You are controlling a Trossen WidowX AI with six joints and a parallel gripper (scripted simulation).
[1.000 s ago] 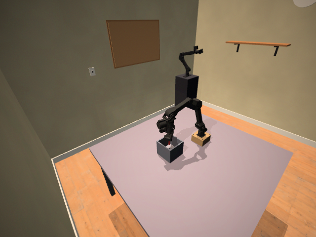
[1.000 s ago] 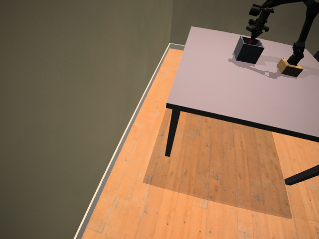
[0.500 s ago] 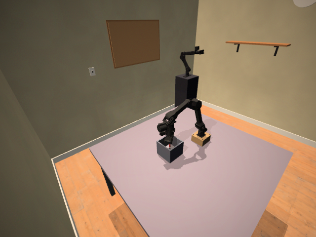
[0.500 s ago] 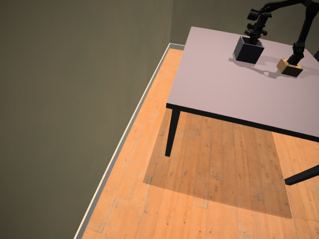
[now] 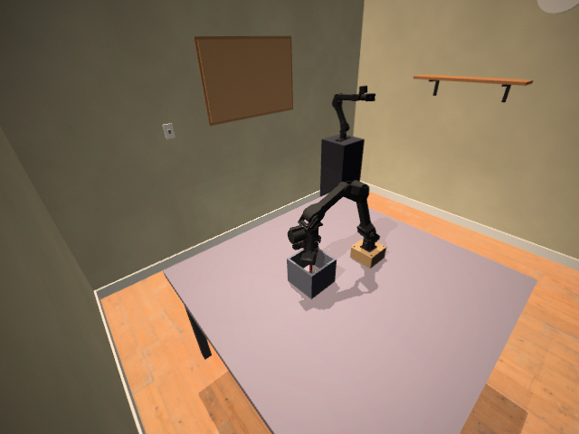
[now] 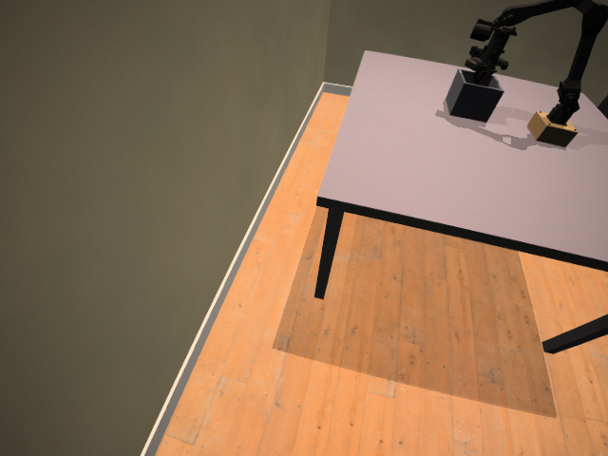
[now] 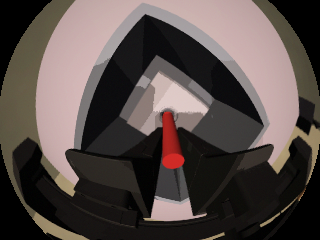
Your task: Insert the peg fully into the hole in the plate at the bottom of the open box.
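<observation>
Right now the pale plate is 10 cm below my hand. From my hand the other things lie so: red peg: 4 cm below.
</observation>
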